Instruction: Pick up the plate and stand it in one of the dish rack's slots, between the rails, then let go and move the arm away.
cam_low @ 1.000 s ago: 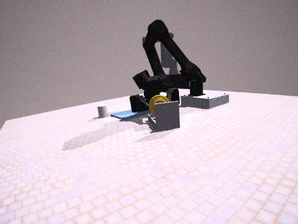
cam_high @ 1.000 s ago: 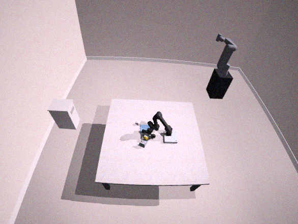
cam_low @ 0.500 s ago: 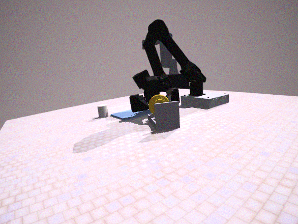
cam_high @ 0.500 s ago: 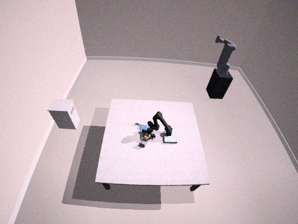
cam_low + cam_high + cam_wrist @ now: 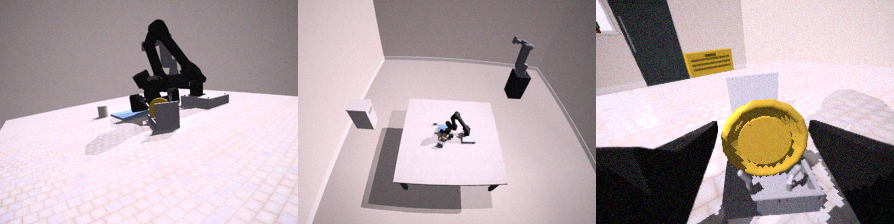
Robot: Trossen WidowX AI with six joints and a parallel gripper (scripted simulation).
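Now: the yellow plate 1 cm to the right of my gripper tip and 1 cm below it. From my gripper tip the other things lie so: grey dish rack: 1 cm ahead, 2 cm to the left, 3 cm below; then cup: 9 cm ahead, 27 cm to the right, 3 cm below; then blue mat: 1 cm behind, 19 cm to the right, 5 cm below.
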